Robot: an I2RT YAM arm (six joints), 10 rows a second.
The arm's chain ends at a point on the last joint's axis. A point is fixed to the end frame.
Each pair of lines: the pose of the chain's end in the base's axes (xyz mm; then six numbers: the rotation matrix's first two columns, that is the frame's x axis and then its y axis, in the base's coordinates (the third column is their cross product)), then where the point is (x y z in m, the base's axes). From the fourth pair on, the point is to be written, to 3 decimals.
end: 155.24 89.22 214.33 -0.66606 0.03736 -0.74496 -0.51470 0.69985 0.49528
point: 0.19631 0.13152 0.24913
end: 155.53 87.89 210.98 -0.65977 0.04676 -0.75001 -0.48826 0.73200 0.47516
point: 0.19811 0.12930 0.24503
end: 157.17 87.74 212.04 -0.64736 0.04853 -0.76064 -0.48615 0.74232 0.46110
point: 0.19975 0.12890 0.24640
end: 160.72 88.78 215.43 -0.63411 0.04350 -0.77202 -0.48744 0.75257 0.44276
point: 0.203 0.130 0.250
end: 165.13 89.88 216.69 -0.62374 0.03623 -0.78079 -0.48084 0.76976 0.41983
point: 0.208 0.131 0.251
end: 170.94 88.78 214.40 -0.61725 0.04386 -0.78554 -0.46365 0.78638 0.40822
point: 0.214 0.129 0.248
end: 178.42 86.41 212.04 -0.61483 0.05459 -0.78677 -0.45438 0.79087 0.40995
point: 0.222 0.126 0.246
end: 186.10 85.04 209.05 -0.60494 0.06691 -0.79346 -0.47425 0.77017 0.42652
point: 0.229 0.125 0.245
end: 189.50 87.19 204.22 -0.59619 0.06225 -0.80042 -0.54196 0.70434 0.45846
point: 0.228 0.128 0.243
